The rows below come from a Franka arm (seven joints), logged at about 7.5 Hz.
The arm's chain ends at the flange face. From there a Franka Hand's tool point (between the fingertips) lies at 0.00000 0.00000 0.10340 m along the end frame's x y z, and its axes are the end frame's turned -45 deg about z.
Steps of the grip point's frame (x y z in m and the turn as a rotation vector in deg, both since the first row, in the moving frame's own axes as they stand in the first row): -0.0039, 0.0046, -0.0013, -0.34, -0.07, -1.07; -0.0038, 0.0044, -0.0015, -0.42, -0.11, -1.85; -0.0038, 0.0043, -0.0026, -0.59, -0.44, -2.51; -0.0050, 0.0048, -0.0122, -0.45, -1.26, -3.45; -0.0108, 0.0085, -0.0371, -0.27, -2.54, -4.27; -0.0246, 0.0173, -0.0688, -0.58, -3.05, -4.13
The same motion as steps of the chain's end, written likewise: 0.0001, 0.0055, -0.0013, -0.29, 0.19, -1.07; 0.0000, 0.0051, -0.0015, -0.37, 0.22, -1.85; 0.0001, 0.0044, -0.0026, -0.73, 0.11, -2.51; 0.0008, 0.0047, -0.0122, -1.21, -0.57, -3.45; 0.0011, 0.0100, -0.0370, -1.99, -1.61, -4.27; -0.0022, 0.0249, -0.0686, -2.57, -1.75, -4.13
